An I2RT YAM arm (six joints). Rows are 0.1 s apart.
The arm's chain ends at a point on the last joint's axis. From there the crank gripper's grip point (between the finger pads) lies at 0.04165 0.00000 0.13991 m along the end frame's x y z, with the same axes.
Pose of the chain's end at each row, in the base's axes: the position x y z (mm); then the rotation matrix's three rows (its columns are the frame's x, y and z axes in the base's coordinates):
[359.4, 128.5, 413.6], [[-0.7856, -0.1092, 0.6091], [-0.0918, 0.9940, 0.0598], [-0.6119, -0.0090, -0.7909]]
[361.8, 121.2, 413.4], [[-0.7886, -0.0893, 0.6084], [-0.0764, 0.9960, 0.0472], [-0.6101, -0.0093, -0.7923]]
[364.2, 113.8, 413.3], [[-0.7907, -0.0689, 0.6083], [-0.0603, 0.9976, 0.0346], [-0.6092, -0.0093, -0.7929]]
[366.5, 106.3, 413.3], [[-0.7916, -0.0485, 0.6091], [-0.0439, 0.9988, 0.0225], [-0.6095, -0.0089, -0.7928]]
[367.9, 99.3, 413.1], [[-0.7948, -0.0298, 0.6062], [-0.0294, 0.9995, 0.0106], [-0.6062, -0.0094, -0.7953]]
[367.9, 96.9, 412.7], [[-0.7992, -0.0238, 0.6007], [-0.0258, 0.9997, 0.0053], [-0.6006, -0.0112, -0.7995]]
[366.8, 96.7, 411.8], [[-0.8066, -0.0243, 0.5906], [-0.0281, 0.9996, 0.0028], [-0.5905, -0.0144, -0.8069]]
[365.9, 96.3, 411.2], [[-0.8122, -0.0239, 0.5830], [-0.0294, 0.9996, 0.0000], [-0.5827, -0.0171, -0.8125]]
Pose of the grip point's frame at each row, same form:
[411.9, 133.0, 277.5], [[-0.7856, -0.1092, 0.6091], [-0.0918, 0.9940, 0.0598], [-0.6119, -0.0090, -0.7909]]
[414.1, 124.6, 277.1], [[-0.7886, -0.0893, 0.6084], [-0.0764, 0.9960, 0.0472], [-0.6101, -0.0093, -0.7923]]
[416.4, 116.1, 277.0], [[-0.7907, -0.0689, 0.6083], [-0.0603, 0.9976, 0.0346], [-0.6092, -0.0093, -0.7929]]
[418.7, 107.6, 277.0], [[-0.7916, -0.0485, 0.6091], [-0.0439, 0.9988, 0.0225], [-0.6095, -0.0089, -0.7928]]
[419.6, 99.6, 276.6], [[-0.7948, -0.0298, 0.6062], [-0.0294, 0.9995, 0.0106], [-0.6062, -0.0094, -0.7953]]
[418.7, 96.6, 275.8], [[-0.7992, -0.0238, 0.6007], [-0.0258, 0.9997, 0.0053], [-0.6006, -0.0112, -0.7995]]
[415.8, 95.9, 274.3], [[-0.8066, -0.0243, 0.5906], [-0.0281, 0.9996, 0.0028], [-0.5905, -0.0144, -0.8069]]
[413.6, 95.1, 273.3], [[-0.8122, -0.0239, 0.5830], [-0.0294, 0.9996, 0.0000], [-0.5827, -0.0171, -0.8125]]

